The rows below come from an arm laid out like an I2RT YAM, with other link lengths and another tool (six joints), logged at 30 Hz.
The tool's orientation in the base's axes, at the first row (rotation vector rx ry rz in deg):
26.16, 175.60, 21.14
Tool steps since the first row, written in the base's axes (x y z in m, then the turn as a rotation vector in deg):
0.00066, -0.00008, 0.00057, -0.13, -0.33, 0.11
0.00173, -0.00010, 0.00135, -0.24, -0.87, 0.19
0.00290, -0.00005, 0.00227, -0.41, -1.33, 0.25
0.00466, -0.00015, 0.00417, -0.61, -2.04, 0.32
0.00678, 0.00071, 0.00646, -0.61, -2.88, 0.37
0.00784, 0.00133, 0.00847, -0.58, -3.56, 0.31
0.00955, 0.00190, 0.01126, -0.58, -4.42, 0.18
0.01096, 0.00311, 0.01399, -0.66, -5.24, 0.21
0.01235, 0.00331, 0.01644, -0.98, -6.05, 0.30
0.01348, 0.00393, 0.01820, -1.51, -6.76, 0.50
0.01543, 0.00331, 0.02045, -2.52, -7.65, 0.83
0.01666, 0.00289, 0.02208, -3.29, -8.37, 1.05
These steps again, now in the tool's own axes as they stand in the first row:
-0.00065, 0.00025, -0.00054, 0.03, -0.32, -0.19
-0.00167, 0.00072, -0.00124, -0.02, -0.83, -0.40
-0.00276, 0.00131, -0.00206, 0.01, -1.29, -0.57
-0.00445, 0.00217, -0.00383, 0.00, -1.99, -0.81
-0.00619, 0.00411, -0.00574, -0.25, -2.76, -1.05
-0.00700, 0.00546, -0.00749, -0.47, -3.40, -1.15
-0.00843, 0.00714, -0.00998, -0.72, -4.23, -1.22
-0.00939, 0.00930, -0.01228, -0.88, -5.01, -1.44
-0.01063, 0.01046, -0.01454, -0.81, -5.83, -1.73
-0.01151, 0.01177, -0.01604, -0.51, -6.59, -2.12
-0.01352, 0.01228, -0.01826, 0.21, -7.63, -2.70
-0.01480, 0.01263, -0.01987, 0.74, -8.47, -3.12

